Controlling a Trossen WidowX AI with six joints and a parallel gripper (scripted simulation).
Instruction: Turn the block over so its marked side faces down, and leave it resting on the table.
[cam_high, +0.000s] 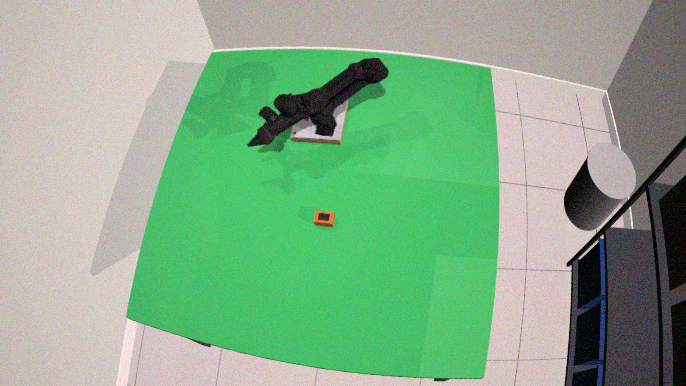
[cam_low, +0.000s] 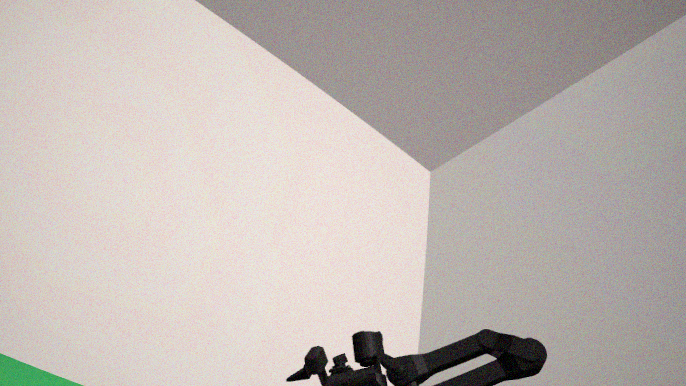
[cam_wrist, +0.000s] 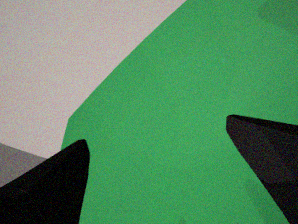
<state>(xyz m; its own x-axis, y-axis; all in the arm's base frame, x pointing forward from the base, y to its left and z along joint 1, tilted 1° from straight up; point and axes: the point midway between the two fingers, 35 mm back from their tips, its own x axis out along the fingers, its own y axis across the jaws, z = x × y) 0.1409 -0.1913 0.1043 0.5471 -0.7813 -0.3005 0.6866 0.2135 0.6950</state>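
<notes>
Now: gripper tip 300 mm to the right of the orange block, 170 mm short of it and 100 mm above it.
</notes>
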